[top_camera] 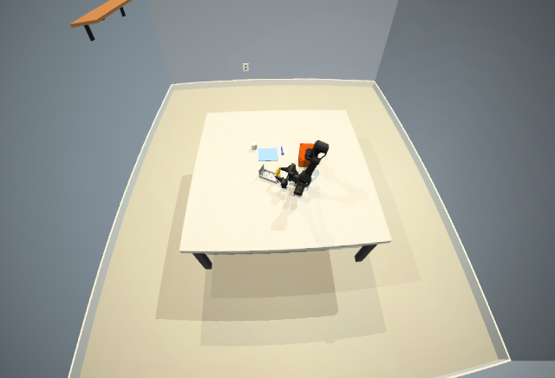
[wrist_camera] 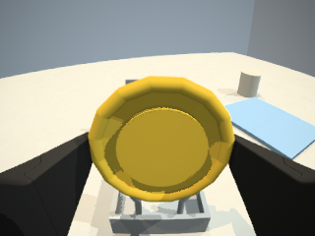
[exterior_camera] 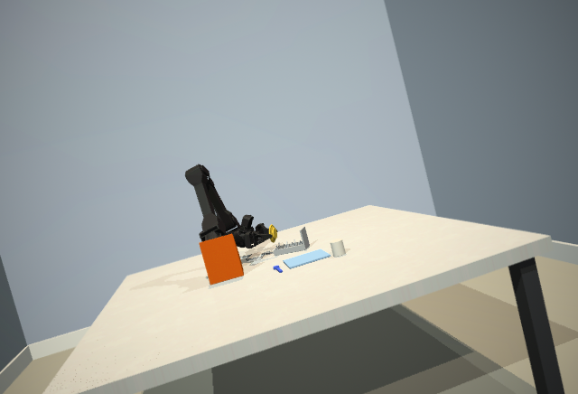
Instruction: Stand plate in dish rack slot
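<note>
The grey dish rack is 60 mm below my gripper tip, 50 mm ahead of it and 30 mm to the right of it. Round my gripper tip: small blue object: 260 mm to the right, 80 mm below, 70 mm behind; then light blue flat mat: 240 mm to the right, 80 mm below, 50 mm ahead; then yellow plate: 10 mm behind.
</note>
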